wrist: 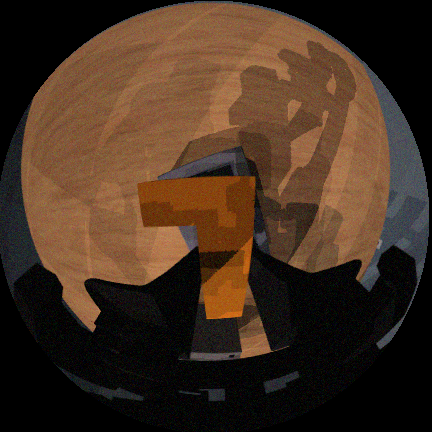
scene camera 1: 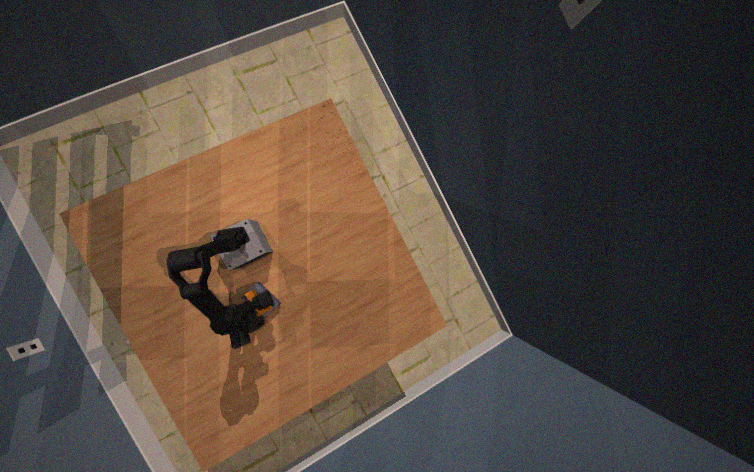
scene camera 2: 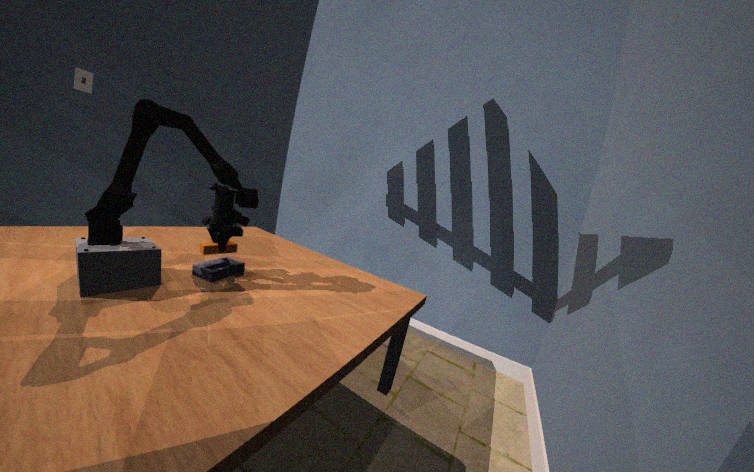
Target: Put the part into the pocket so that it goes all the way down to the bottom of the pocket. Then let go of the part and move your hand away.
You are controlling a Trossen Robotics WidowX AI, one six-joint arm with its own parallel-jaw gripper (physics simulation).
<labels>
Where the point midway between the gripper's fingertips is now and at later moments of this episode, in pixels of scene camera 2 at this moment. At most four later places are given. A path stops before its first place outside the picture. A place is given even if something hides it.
My gripper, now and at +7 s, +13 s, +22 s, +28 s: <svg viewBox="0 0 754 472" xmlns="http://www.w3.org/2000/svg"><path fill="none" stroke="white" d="M219 250L201 212L219 256L226 264L206 239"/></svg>
</labels>
